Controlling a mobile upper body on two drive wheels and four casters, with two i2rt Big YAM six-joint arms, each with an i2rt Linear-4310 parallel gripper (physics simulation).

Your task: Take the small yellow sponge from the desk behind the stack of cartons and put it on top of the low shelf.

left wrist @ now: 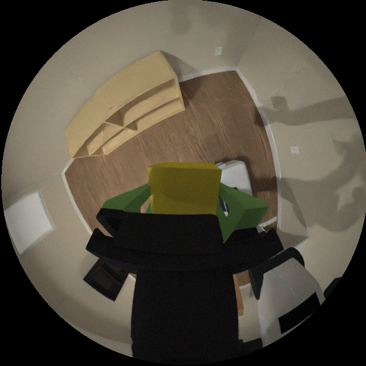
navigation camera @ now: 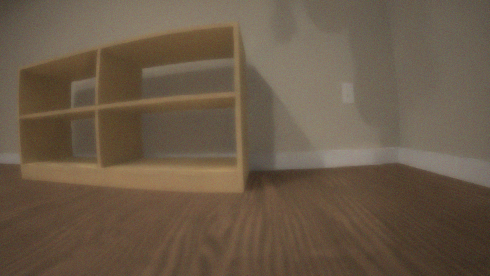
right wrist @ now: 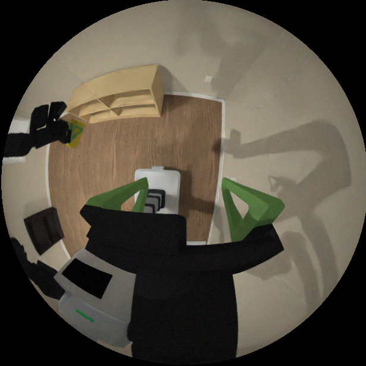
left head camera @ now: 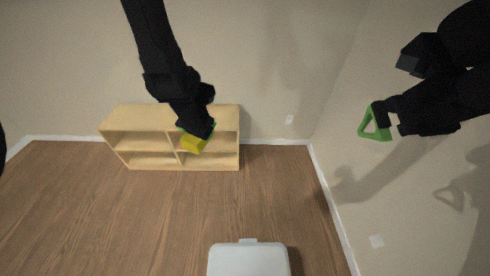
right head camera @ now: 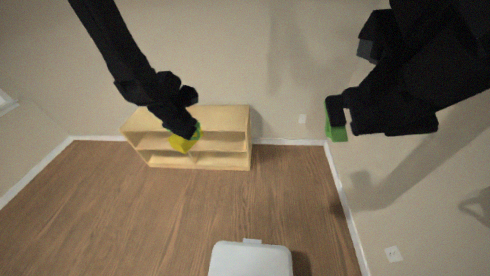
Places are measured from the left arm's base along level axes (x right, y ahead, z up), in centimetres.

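Pixels of known places: left gripper, fingertip midpoint: point(left head camera: 203, 135) point(right head camera: 192, 135); right gripper, fingertip midpoint: point(left head camera: 378, 131) point(right head camera: 352, 130).
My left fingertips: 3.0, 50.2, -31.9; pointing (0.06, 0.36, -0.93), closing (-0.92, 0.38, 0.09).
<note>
Behind a point stands the place of what it marks, as x, y, z.
The small yellow sponge point(left head camera: 193, 144) @[2.0, 42.5, -28.2] point(right head camera: 181, 143) @[3.0, 42.7, -28.2] point(left wrist: 185, 189) point(right wrist: 75, 139) is held between the green fingers of my left gripper point(left wrist: 184, 181), which is shut on it. In the head views it overlaps the front of the low shelf point(left head camera: 227, 116) @[4.8, 122.7, -80.0] point(right head camera: 230, 116) @[-0.6, 123.1, -80.0] point(left wrist: 135, 80) point(right wrist: 125, 82) point(navigation camera: 165, 186) @[-13.5, 105.1, -139.3], a light wooden unit with open compartments against the wall. In the left wrist view the sponge and shelf are apart. My right gripper point(right wrist: 184, 181) is open and empty, off to the right of the shelf. The desk and cartons do not show.
The robot's pale base point(left head camera: 248, 260) @[22.3, 21.9, -115.0] point(right head camera: 251, 260) @[23.1, 22.2, -115.0] point(right wrist: 170, 176) stands on the wood floor in front of the shelf. A wall with white skirting runs along the right. A dark brown unit point(left wrist: 106, 280) point(right wrist: 55, 220) shows at the lower left in the wrist views.
</note>
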